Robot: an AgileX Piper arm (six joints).
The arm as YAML. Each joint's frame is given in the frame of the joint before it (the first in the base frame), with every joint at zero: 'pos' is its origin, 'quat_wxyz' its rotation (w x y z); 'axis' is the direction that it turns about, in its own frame. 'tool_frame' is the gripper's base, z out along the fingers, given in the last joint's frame.
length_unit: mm
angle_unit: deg
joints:
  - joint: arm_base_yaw
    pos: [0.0, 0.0, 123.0]
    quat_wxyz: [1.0, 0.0, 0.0, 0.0]
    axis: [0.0, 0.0, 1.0]
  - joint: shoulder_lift
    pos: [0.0, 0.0, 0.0]
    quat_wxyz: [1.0, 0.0, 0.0, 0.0]
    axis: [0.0, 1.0, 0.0]
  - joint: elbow
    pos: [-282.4, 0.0, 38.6]
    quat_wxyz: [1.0, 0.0, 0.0, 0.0]
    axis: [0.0, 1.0, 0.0]
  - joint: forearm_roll
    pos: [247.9, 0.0, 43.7]
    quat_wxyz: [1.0, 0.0, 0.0, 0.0]
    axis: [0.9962, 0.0, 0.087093]
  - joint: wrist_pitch
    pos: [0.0, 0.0, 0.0]
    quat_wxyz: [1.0, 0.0, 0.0, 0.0]
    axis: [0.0, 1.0, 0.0]
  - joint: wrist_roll
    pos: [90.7, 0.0, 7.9]
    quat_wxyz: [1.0, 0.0, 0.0, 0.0]
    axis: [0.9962, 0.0, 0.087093]
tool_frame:
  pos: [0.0, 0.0, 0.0]
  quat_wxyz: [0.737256, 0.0, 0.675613, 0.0]
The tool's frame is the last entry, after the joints.
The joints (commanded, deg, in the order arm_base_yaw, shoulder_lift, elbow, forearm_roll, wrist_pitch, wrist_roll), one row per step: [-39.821 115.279 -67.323 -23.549 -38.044 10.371]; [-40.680 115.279 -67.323 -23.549 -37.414 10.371]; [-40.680 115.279 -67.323 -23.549 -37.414 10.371]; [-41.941 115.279 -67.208 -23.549 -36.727 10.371]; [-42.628 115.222 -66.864 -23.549 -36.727 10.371]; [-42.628 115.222 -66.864 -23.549 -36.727 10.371]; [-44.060 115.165 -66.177 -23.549 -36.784 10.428]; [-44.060 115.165 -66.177 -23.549 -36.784 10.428]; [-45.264 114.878 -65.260 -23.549 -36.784 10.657]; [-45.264 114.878 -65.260 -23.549 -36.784 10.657]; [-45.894 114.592 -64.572 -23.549 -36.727 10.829]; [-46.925 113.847 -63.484 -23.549 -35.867 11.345]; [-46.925 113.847 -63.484 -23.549 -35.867 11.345]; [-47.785 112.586 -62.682 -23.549 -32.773 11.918]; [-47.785 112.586 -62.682 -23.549 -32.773 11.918]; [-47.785 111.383 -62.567 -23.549 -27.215 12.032]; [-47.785 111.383 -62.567 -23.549 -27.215 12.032]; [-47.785 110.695 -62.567 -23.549 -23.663 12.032]
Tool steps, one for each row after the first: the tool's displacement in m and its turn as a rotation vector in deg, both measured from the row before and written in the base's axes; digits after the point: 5 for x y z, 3 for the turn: [-0.00426 -0.00548 -0.00095 0.242 0.552 -1.043]; [0.00000 0.00000 0.00000 0.000 0.000 0.000]; [-0.00658 -0.00761 -0.00161 0.351 0.683 -1.462]; [-0.00416 -0.00335 -0.00127 0.193 0.212 -0.687]; [0.00000 0.00000 0.00000 0.000 0.000 0.000]; [-0.00865 -0.00688 -0.00288 0.457 0.382 -1.424]; [0.00000 0.00000 0.00000 0.000 0.000 0.000]; [-0.00834 -0.00465 -0.00233 0.637 0.333 -1.242]; [0.00000 0.00000 0.00000 0.000 0.000 0.000]; [-0.00497 -0.00178 -0.00129 0.458 0.241 -0.676]; [-0.00867 -0.00276 -0.00099 1.079 0.685 -1.371]; [0.00000 0.00000 0.00000 0.000 0.000 0.000]; [-0.00880 -0.00227 0.00087 1.619 1.943 -1.858]; [0.00000 0.00000 0.00000 0.000 0.000 0.000]; [-0.00457 0.00049 0.00019 2.014 3.778 -1.619]; [0.00000 0.00000 0.00000 0.000 0.000 0.000]; [-0.00299 0.00027 -0.00003 1.246 2.449 -1.030]
